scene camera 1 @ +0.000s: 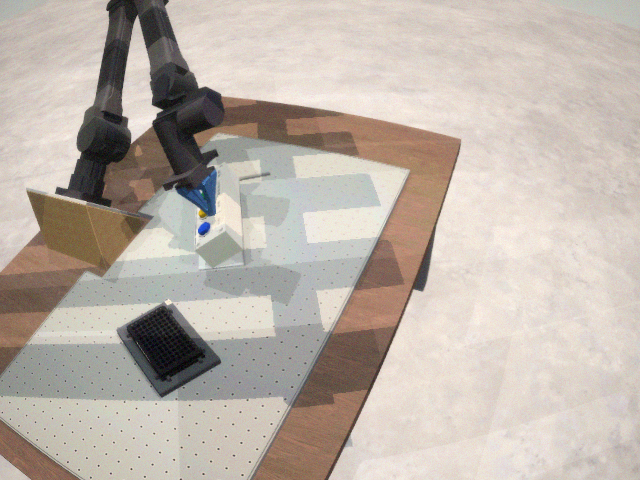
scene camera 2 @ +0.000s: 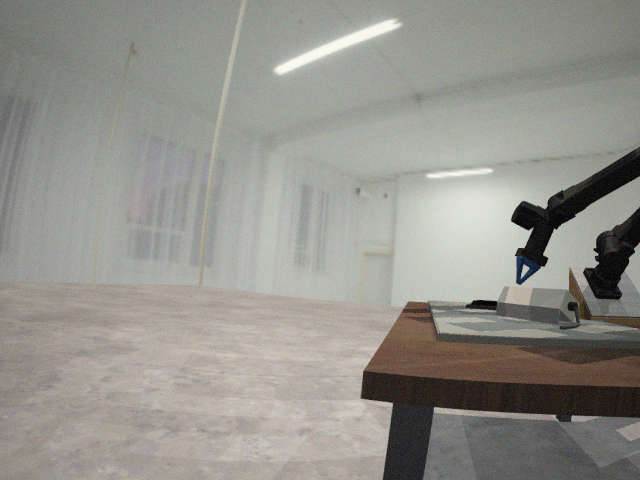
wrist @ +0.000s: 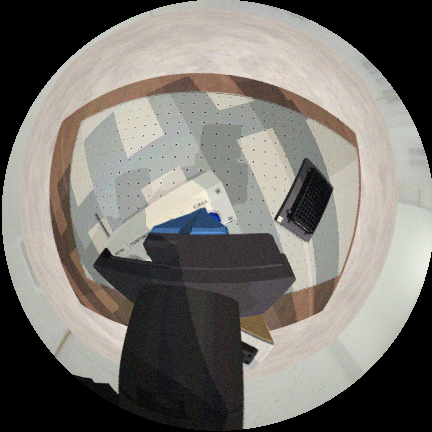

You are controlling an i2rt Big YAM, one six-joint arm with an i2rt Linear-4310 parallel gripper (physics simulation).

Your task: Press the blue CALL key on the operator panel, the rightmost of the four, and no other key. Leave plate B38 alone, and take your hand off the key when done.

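Where they show: gripper, fingertip midpoint: [scene camera 1: 212,215] [scene camera 2: 518,284] [wrist: 202,212]; arm's base at its link origin: [scene camera 1: 82,200] [scene camera 2: 601,284].
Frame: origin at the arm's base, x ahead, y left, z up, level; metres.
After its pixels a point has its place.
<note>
The operator panel [scene camera 1: 228,209] @(x 0.308, y 0.091, z -0.026 m) [scene camera 2: 537,305] @(x 0.288, y 0.170, z -0.060 m) [wrist: 175,204] @(x 0.309, y 0.081, z -0.020 m) is a pale sloped box. Its blue CALL key [scene camera 1: 204,228] @(x 0.288, y 0.032, z -0.028 m) [wrist: 215,217] @(x 0.290, y 0.031, z -0.028 m) is at the end nearest the dark plate; it is partly hidden behind the fingers in the wrist view. A yellow key [scene camera 1: 202,212] @(x 0.260, y 0.074, z -0.031 m) sits beside it, with a bit of green showing behind the fingers in scene camera 1. My gripper [scene camera 1: 210,212] @(x 0.300, y 0.047, z -0.007 m) [scene camera 2: 519,283] @(x 0.300, y 0.047, z -0.007 m) [wrist: 202,212] @(x 0.300, y 0.047, z -0.007 m) is shut and empty, its blue fingertips pointing down a little above the panel, close to the blue key, with a gap visible in scene camera 2. The black plate [scene camera 1: 164,338] @(x 0.312, y -0.186, z -0.075 m) [wrist: 311,199] @(x 0.314, y -0.179, z -0.076 m), apparently B38, lies in its dark holder.
The perforated board [scene camera 1: 232,439] @(x 0.481, y -0.304, z -0.099 m) lies on the wooden table [scene camera 1: 434,155] @(x 0.621, y 0.536, z -0.112 m) [scene camera 2: 496,361] @(x 0.509, y 0.565, z -0.112 m). A tan upright panel [scene camera 1: 77,227] @(x 0.030, y -0.061, z -0.015 m) stands near the arm's base. A thin grey rod [scene camera 1: 255,176] @(x 0.266, y 0.292, z -0.095 m) [wrist: 102,225] @(x 0.263, y 0.289, z -0.096 m) sticks out by the operator panel's far end.
</note>
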